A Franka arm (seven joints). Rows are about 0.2 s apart.
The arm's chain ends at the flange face. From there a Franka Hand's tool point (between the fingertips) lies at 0.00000 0.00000 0.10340 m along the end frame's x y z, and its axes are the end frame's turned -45 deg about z.
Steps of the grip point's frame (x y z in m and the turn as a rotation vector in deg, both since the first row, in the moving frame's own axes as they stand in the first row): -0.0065 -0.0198 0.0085 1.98 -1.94 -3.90; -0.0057 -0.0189 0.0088 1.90 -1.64 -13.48; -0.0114 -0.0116 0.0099 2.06 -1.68 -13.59; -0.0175 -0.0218 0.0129 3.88 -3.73 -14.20; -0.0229 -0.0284 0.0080 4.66 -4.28 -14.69; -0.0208 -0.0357 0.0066 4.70 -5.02 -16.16
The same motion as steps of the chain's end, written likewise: -0.0136 -0.0095 0.0086 0.03 -2.77 -3.90; -0.0129 -0.0095 0.0089 0.18 -2.50 -13.48; -0.0115 -0.0002 0.0100 0.27 -2.64 -13.59; -0.0182 -0.0040 0.0134 0.11 -5.38 -14.20; -0.0250 -0.0049 0.0086 0.27 -6.32 -14.69; -0.0278 -0.0127 0.0073 -0.23 -6.87 -16.16
